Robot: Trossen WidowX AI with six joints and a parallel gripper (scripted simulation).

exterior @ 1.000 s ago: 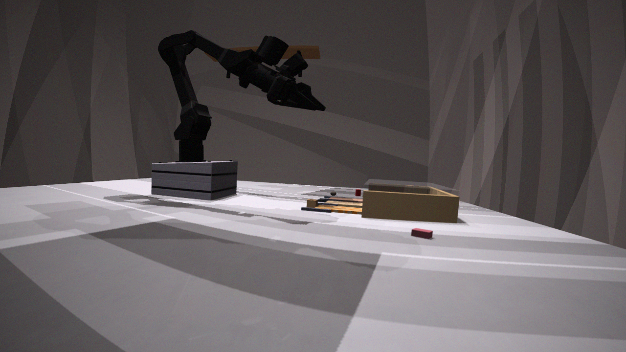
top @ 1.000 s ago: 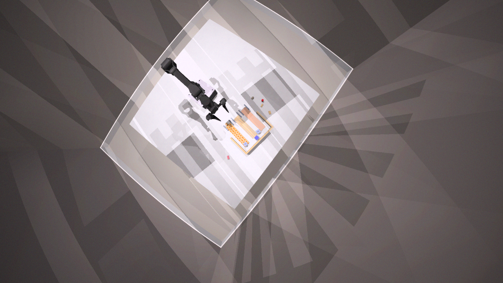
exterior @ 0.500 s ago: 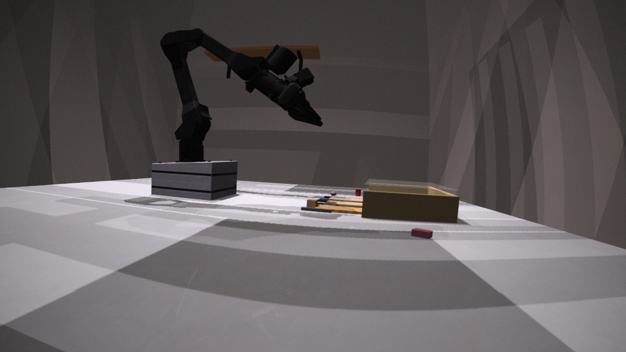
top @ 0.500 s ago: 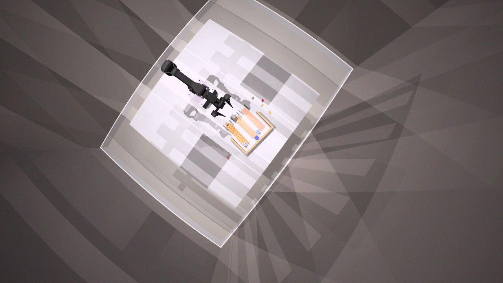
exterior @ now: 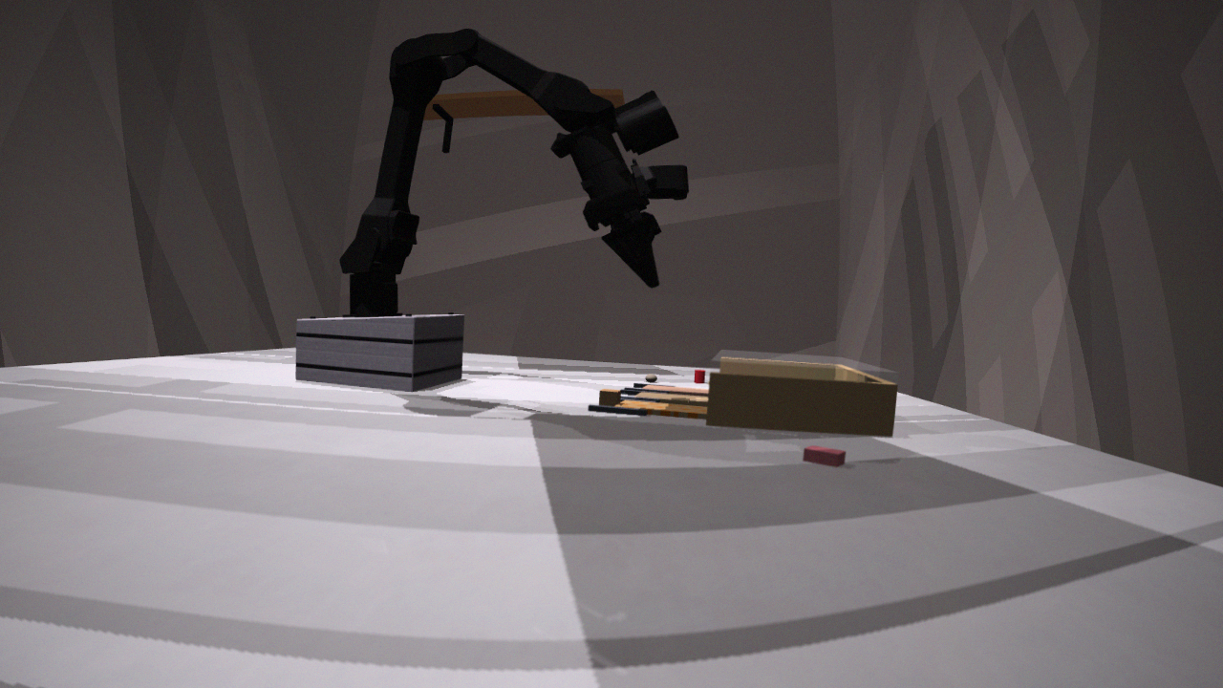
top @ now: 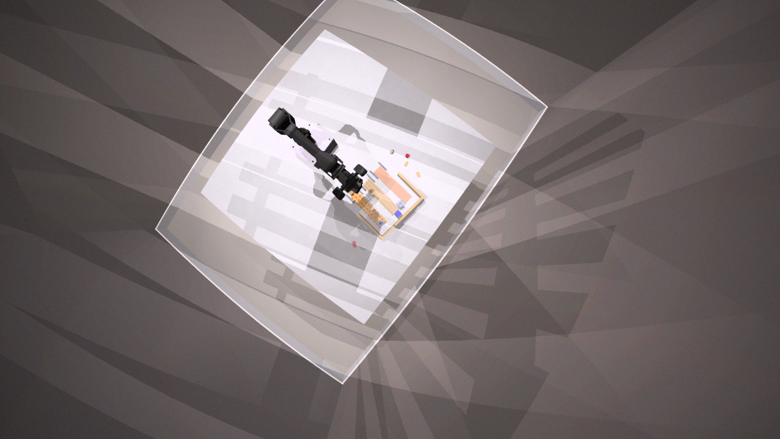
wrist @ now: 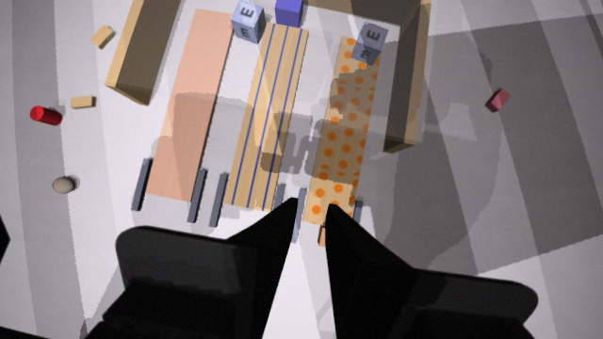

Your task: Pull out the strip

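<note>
Now: gripper tip 3 cm past the tan block, 4 cm to the left of it and 13 cm above it. Also, from my gripper tip: red cylinder 2 cm ahead, 33 cm to the left, 13 cm below.
</note>
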